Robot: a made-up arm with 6 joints.
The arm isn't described. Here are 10 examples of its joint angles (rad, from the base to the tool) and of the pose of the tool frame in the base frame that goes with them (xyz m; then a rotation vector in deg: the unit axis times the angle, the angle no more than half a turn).
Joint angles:
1: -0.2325 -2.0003 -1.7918 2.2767 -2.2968 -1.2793
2: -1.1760 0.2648 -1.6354 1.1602 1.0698 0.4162
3: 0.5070 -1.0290 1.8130 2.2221 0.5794 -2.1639
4: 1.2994 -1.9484 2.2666 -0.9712 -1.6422 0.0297
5: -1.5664 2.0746 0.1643 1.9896 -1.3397 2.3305
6: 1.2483 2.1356 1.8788 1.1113 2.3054 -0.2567
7: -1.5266 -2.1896 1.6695 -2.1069 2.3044 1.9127
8: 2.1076 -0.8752 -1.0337 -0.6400 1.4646 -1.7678
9: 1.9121 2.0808 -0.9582 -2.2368 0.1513 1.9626
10: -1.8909 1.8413 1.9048 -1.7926 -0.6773 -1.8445
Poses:
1: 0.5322 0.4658 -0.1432 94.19 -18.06 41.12
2: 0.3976 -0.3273 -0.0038 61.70 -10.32 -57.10
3: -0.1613 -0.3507 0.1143 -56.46 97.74 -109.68
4: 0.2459 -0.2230 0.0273 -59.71 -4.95 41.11
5: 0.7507 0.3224 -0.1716 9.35 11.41 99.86
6: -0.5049 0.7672 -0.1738 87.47 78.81 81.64
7: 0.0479 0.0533 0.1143 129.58 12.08 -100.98
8: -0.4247 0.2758 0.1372 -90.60 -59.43 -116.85
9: -0.7003 -0.0735 0.4537 -35.13 69.74 -64.11
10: 0.6567 0.3511 0.5395 44.84 -97.17 47.03
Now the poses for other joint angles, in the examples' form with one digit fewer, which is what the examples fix.
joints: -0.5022 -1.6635 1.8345 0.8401 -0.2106 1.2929
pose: 0.174 -0.380 0.203 -24.1 -68.8 23.0
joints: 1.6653 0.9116 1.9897 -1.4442 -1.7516 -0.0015
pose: -1.000 0.276 0.239 -17.1 88.2 -121.9
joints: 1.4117 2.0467 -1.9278 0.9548 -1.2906 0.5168
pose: -0.746 0.018 -0.098 -71.1 -45.7 -74.6
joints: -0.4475 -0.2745 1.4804 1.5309 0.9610 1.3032
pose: 0.396 -0.168 -0.462 126.4 -32.7 30.2
